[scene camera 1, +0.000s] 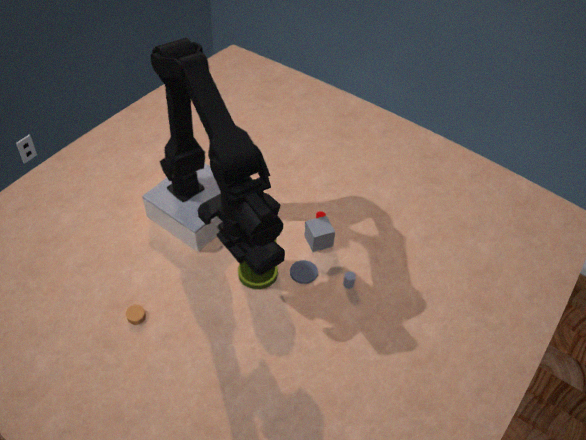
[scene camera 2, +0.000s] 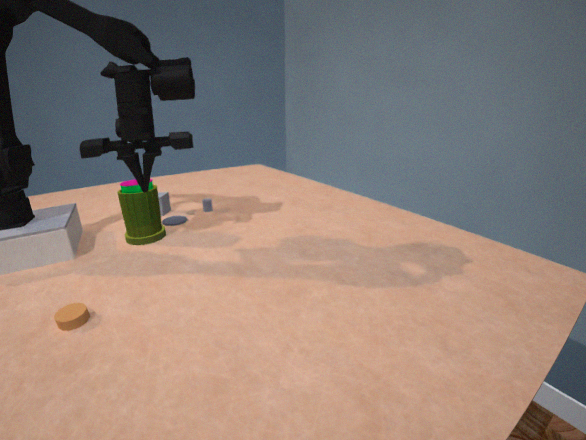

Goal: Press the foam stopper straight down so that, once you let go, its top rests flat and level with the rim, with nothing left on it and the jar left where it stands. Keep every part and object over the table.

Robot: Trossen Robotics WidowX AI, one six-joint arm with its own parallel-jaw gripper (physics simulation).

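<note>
A dark green ribbed jar (scene camera 1: 258, 281) (scene camera 2: 142, 215) stands upright on the table, with a wider ring at its base. In the scene camera 2 view a stopper (scene camera 2: 131, 188) with a bright green side and a magenta top sits in the jar's mouth and stands somewhat above the rim, higher at the left than at the right. My gripper (scene camera 2: 145, 190) is shut and empty, pointing down, with its tips at the right part of the stopper near the rim. Whether the tips touch it I cannot tell. In the scene camera 1 view the arm hides the stopper and the fingertips.
Near the jar are a blue-grey disc (scene camera 1: 304, 272) (scene camera 2: 175, 220), a grey block (scene camera 1: 320, 234) (scene camera 2: 164, 204) with a red piece (scene camera 1: 321, 214) behind it, and a small blue-grey cylinder (scene camera 1: 349, 280) (scene camera 2: 207, 205). An orange disc (scene camera 1: 135, 314) (scene camera 2: 72, 316) lies apart. The arm's base box (scene camera 1: 175, 225) (scene camera 2: 37, 245) stands left.
</note>
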